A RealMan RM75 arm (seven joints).
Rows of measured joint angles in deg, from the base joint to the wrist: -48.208, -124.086, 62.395, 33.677, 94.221, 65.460, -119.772; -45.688, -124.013, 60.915, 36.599, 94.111, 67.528, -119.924; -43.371, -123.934, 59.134, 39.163, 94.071, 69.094, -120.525; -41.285, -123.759, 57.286, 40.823, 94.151, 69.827, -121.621; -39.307, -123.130, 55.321, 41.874, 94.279, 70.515, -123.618; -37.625, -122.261, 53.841, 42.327, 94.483, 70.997, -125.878; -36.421, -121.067, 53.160, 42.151, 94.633, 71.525, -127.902; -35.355, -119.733, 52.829, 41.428, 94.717, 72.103, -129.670; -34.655, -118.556, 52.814, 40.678, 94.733, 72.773, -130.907; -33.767, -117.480, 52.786, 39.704, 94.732, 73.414, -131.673; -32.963, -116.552, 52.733, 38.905, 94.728, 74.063, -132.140; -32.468, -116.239, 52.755, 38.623, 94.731, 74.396, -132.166; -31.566, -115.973, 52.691, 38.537, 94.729, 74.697, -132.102; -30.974, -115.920, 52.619, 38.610, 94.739, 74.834, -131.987; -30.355, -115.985, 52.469, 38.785, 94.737, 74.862, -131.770; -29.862, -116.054, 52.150, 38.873, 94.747, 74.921, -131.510; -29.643, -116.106, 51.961, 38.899, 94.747, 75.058, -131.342; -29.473, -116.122, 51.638, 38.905, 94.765, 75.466, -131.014; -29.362, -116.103, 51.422, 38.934, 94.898, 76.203, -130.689; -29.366, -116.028, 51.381, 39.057, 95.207, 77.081, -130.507
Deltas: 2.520, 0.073, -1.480, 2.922, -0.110, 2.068, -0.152; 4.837, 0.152, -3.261, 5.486, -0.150, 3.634, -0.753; 6.923, 0.327, -5.109, 7.146, -0.070, 4.367, -1.849; 8.901, 0.956, -7.074, 8.197, 0.058, 5.055, -3.846; 10.583, 1.825, -8.554, 8.650, 0.262, 5.537, -6.106; 11.787, 3.019, -9.235, 8.474, 0.412, 6.065, -8.130; 12.853, 4.353, -9.566, 7.751, 0.496, 6.643, -9.898; 13.553, 5.530, -9.581, 7.001, 0.512, 7.313, -11.135; 14.441, 6.606, -9.609, 6.027, 0.511, 7.954, -11.901; 15.245, 7.534, -9.662, 5.228, 0.507, 8.603, -12.368; 15.740, 7.847, -9.640, 4.946, 0.510, 8.936, -12.394; 16.642, 8.113, -9.704, 4.860, 0.508, 9.237, -12.330; 17.234, 8.166, -9.776, 4.933, 0.518, 9.374, -12.215; 17.853, 8.101, -9.926, 5.108, 0.516, 9.402, -11.998; 18.346, 8.032, -10.245, 5.196, 0.526, 9.461, -11.738; 18.565, 7.980, -10.434, 5.222, 0.526, 9.598, -11.570; 18.735, 7.964, -10.757, 5.228, 0.544, 10.006, -11.242; 18.846, 7.983, -10.973, 5.257, 0.677, 10.743, -10.917; 18.842, 8.058, -11.014, 5.380, 0.986, 11.621, -10.735
